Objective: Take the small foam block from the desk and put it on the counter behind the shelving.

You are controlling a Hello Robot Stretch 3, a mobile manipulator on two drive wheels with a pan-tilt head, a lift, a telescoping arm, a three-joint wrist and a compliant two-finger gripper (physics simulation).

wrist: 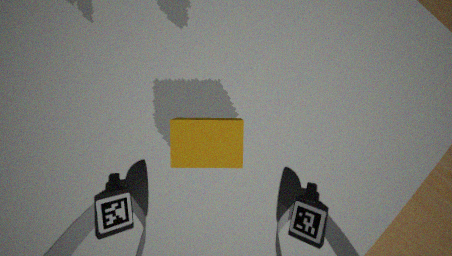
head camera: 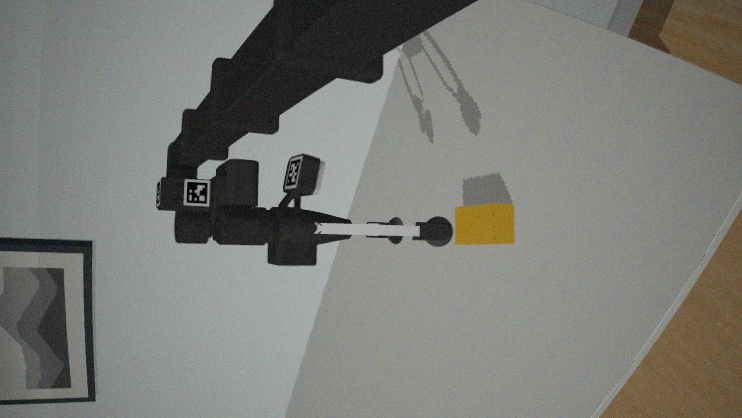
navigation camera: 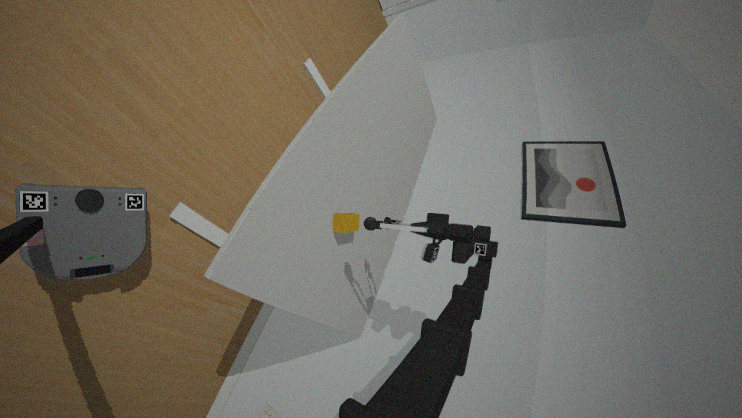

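Seen in the pictures: gripper, between the fingertips: [wrist: 214,182] [head camera: 426,231] [navigation camera: 374,222]; robot's base, origin of its link: [navigation camera: 90,199].
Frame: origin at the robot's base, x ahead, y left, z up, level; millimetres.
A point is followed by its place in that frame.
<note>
The small foam block [head camera: 484,223] {x -36, y -629, z 765 mm} [navigation camera: 345,222] {x -31, y -621, z 766 mm} [wrist: 206,143] {x -36, y -655, z 765 mm} is yellow and sits on the pale desk [head camera: 467,321] {x 126, y -719, z 720 mm} [navigation camera: 332,150] {x 204, y -587, z 721 mm} [wrist: 325,75] {x -129, y -489, z 720 mm}, with its shadow beside it. My gripper [head camera: 417,230] {x -22, y -642, z 864 mm} [navigation camera: 379,222] {x -22, y -642, z 864 mm} [wrist: 214,182] {x -22, y -642, z 864 mm} is open and empty. In the wrist view its fingertips stand wider apart than the block, and the block shows between and beyond them. In the head view the fingertips are just left of the block. The finger shadows fall on the desk apart from the fingers. The counter and the shelving cannot be made out in these views.
A framed picture [head camera: 89,321] {x 195, y -1389, z 1318 mm} [navigation camera: 523,181] {x 192, y -1386, z 1314 mm} hangs on the wall. The robot's base [navigation camera: 83,233] {x -105, y 19, z 159 mm} stands on the wooden floor [navigation camera: 155,103] {x 417, y -201, z 0 mm} beyond the desk's edge. White desk legs [navigation camera: 197,224] [navigation camera: 316,77] stick out below that edge. My dark arm [head camera: 311,51] {x -84, y -249, z 1211 mm} [navigation camera: 441,342] {x -84, y -231, z 1202 mm} reaches across the views.
</note>
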